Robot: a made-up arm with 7 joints. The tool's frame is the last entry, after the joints.
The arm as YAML. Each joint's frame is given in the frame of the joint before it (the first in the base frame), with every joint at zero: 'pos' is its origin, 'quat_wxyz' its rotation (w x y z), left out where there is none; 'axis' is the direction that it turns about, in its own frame. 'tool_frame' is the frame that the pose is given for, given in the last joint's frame.
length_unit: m
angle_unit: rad
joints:
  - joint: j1
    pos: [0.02, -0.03, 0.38]
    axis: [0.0, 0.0, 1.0]
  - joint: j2
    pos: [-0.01, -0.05, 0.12]
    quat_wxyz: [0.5, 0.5, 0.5, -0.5]
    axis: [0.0, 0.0, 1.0]
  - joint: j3
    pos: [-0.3, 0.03, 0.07]
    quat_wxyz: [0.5, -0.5, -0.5, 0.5]
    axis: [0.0, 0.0, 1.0]
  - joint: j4
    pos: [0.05, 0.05, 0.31]
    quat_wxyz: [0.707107, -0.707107, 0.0, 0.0]
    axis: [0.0, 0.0, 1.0]
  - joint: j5
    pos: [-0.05, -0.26, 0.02]
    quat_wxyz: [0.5, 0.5, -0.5, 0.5]
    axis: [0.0, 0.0, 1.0]
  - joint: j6
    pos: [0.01, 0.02, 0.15]
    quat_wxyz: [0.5, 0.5, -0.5, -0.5]
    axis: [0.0, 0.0, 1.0]
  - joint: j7
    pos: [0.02, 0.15, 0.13]
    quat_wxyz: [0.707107, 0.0, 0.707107, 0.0]
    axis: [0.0, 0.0, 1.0]
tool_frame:
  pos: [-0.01, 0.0, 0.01]
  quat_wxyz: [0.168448, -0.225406, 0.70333, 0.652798]
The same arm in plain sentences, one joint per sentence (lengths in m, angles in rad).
The arm has seven revolute joints in a row. What follows holds with every joint at zero, and every direction is one of the base frame's. Joint 1 lies 0.02 m along +x and 0.03 m along -y and 0.38 m along +z from the base frame's origin and rotates about +z. Joint 2 lies 0.01 m along -x and 0.05 m along -y and 0.12 m along +z from joint 1 and rotates about -y. Joint 3 lies 0.03 m along +x and 0.07 m along -y and 0.3 m along +z from joint 2 and rotates about +z. Joint 4 lies 0.05 m along +x and 0.05 m along +y and 0.31 m along +z from joint 3 and rotates about +y. Joint 5 lies 0.05 m along -x and 0.02 m along +y and 0.26 m along +z from joint 4 and rotates about +z. Joint 6 lies 0.02 m along -x and 0.01 m along +y and 0.15 m along +z from joint 5 and rotates about -y. Joint 7 lies 0.02 m along +x and 0.13 m along -y and 0.15 m along +z from joint 6 and rotates about +x. The tool frame, which is the frame that the pose is given for, lies 0.01 m along +x and 0.01 m along -y from joint 7; its axes are the base frame's turned by roll 0.0463, pitch 0.0973 and yaw -2.1338 rad (as in URDF: about the fixed x, then y, then z).
